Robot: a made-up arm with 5 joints.
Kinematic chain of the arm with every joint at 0, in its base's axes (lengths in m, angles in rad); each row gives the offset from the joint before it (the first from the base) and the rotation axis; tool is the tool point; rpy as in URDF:
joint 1: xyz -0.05 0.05 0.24 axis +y
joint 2: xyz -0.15 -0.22 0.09 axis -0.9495 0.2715 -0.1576
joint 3: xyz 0.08 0 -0.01 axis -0.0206 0.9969 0.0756
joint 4: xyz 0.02 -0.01 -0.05 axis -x
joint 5: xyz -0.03 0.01 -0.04 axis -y
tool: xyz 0.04 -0.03 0.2 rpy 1.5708 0 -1.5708
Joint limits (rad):
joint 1: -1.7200..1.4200
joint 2: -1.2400..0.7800
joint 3: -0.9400..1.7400
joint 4: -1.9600..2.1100
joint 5: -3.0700..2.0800
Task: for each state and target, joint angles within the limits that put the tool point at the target. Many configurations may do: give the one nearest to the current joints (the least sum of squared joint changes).
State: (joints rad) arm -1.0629 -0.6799 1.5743 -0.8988 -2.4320
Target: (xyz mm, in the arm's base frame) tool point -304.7 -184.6 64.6
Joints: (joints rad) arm -0.4628 -0.3827 1.7400 -0.0016 -2.1696
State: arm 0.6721 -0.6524 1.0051 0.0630 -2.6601
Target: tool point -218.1 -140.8 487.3
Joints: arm 1.3331 -0.6384 1.1888 0.0837 -2.6877
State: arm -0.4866 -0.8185 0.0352 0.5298 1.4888
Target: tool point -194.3 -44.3 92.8
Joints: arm -0.5552 -1.1281 -0.3331 0.3944 1.8207
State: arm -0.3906 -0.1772 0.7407 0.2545 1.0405
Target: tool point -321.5 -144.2 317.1
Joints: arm -0.5578 0.1817 0.6677 0.5347 1.1715
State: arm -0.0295 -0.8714 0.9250 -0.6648 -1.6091
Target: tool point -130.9 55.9 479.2
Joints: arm 0.3893 -1.2400 0.9818 -1.2442 -2.3231
